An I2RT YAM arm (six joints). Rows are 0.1 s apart.
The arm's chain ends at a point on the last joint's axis. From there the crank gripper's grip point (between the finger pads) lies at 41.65 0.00 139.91 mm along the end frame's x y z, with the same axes.
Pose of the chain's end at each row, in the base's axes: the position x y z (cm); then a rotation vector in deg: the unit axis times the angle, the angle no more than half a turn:
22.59, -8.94, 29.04, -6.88, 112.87, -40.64
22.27, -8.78, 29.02, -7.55, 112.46, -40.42
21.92, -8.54, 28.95, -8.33, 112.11, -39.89
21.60, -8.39, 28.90, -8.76, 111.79, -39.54
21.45, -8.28, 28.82, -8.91, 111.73, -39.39
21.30, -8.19, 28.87, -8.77, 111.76, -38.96
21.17, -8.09, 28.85, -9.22, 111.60, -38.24
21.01, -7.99, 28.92, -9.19, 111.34, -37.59
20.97, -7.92, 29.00, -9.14, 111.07, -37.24
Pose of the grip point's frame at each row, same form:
32.29, -16.48, 21.15, -6.88, 112.87, -40.64
32.08, -16.24, 21.20, -7.55, 112.46, -40.42
31.87, -15.86, 21.17, -8.33, 112.11, -39.89
31.65, -15.62, 21.16, -8.76, 111.79, -39.54
31.52, -15.47, 21.08, -8.91, 111.73, -39.39
31.40, -15.31, 21.10, -8.77, 111.76, -38.96
31.37, -15.05, 21.06, -9.22, 111.60, -38.24
31.29, -14.83, 21.14, -9.19, 111.34, -37.59
31.32, -14.70, 21.25, -9.14, 111.07, -37.24

